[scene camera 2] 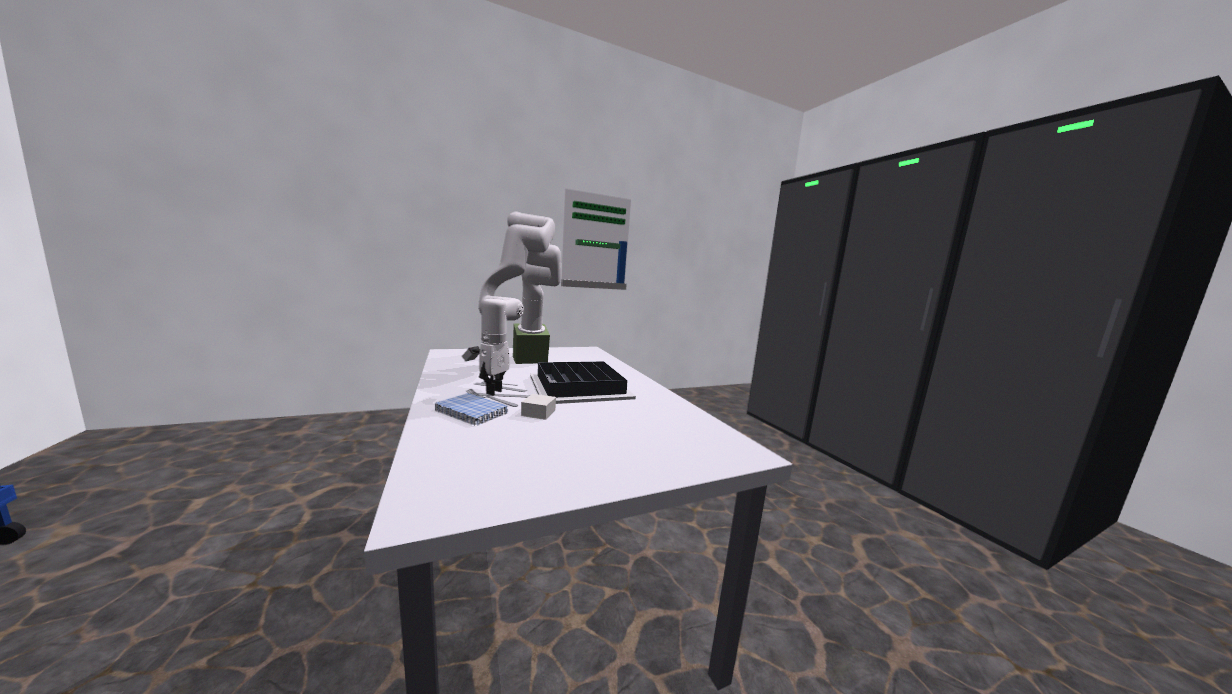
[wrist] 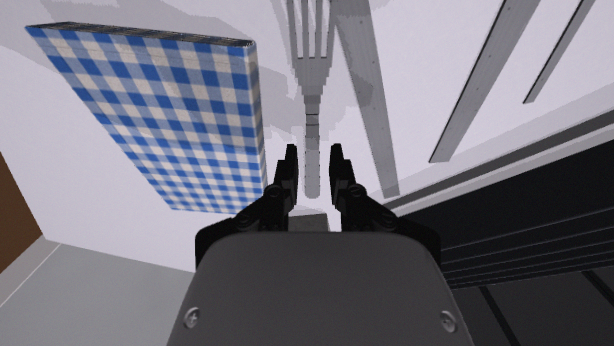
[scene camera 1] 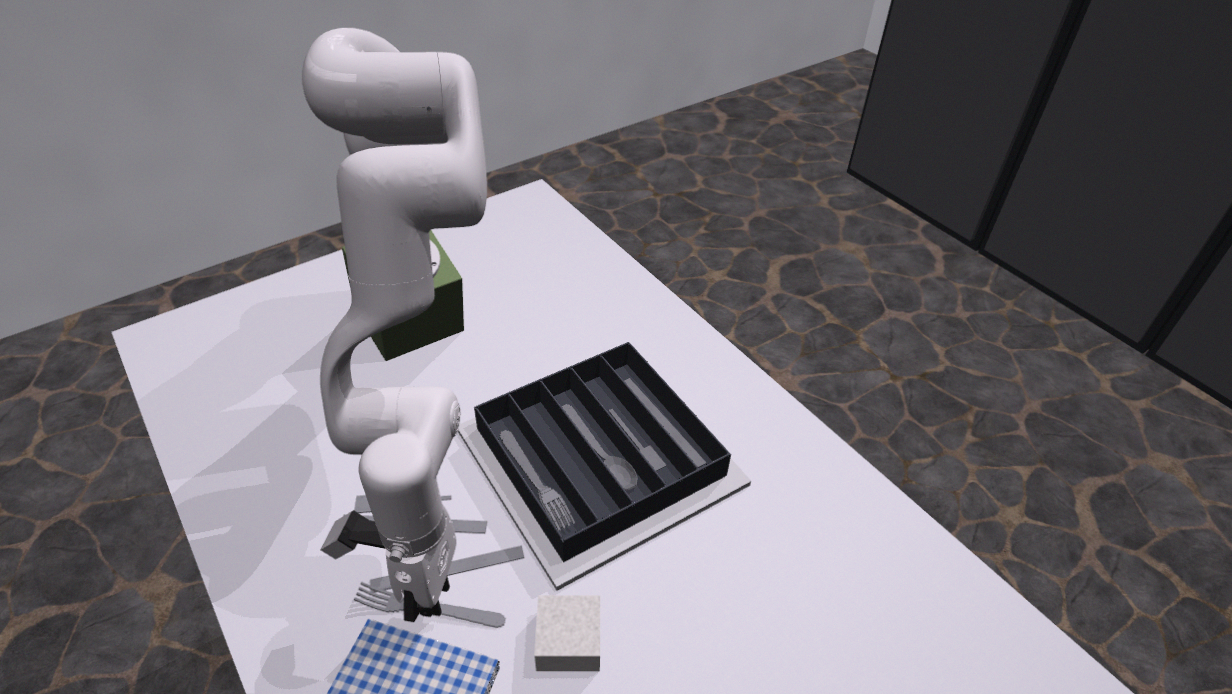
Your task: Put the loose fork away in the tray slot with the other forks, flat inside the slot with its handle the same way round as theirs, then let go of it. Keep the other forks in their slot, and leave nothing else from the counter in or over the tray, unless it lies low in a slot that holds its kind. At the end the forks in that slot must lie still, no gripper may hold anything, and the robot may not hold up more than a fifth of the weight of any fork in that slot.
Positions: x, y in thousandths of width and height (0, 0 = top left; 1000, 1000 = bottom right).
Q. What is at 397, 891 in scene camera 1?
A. A fork.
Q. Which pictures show my gripper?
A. Scene camera 2, the wrist view and scene camera 1: all of them.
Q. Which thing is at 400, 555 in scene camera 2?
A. My gripper.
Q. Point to a fork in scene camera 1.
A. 445, 714
